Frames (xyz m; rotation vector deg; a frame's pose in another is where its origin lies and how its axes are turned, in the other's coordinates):
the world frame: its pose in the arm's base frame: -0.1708 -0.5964 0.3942 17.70 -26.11 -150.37
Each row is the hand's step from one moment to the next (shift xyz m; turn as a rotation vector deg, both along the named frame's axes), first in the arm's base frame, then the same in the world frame.
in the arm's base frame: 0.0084 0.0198 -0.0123 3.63 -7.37 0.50
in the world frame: -0.0150 -0.0178 -0.0085 0.25 7.83 -2.54
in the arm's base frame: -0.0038 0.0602 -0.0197 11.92 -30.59 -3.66
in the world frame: -0.0224 -0.0594 -0.0011 4.55 29.13 -14.90
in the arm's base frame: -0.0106 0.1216 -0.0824 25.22 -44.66 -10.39
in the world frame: -0.0367 -0.1367 -0.0406 0.54 43.79 -28.65
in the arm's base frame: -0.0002 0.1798 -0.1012 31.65 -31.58 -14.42
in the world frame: -0.0706 -0.1884 -0.0456 -10.67 33.86 -30.76
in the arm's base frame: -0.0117 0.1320 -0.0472 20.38 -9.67 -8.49
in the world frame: -0.0455 -0.1330 -0.0052 -12.01 13.12 -16.26
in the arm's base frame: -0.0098 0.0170 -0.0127 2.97 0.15 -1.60
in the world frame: 0.0023 -0.0229 -0.0044 -2.44 0.47 -2.29
